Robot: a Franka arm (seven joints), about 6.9 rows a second.
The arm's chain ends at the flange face. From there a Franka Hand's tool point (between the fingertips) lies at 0.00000 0.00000 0.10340 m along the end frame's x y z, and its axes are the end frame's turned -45 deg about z.
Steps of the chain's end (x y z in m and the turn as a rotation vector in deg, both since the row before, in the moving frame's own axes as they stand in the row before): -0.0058, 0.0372, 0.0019, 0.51, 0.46, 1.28; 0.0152, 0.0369, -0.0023, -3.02, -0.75, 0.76; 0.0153, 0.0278, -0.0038, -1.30, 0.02, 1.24; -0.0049, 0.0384, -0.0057, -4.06, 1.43, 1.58; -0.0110, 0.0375, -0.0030, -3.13, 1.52, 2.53
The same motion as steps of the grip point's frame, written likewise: -0.0292, 0.0222, 0.0019, 0.04, 0.69, 1.28; -0.0202, 0.0397, -0.0025, -1.61, -2.67, 0.76; -0.0105, 0.0321, -0.0038, -0.93, -0.91, 1.24; -0.0341, 0.0306, -0.0060, -3.88, -1.86, 1.58; -0.0365, 0.0246, -0.0032, -3.29, -1.14, 2.53
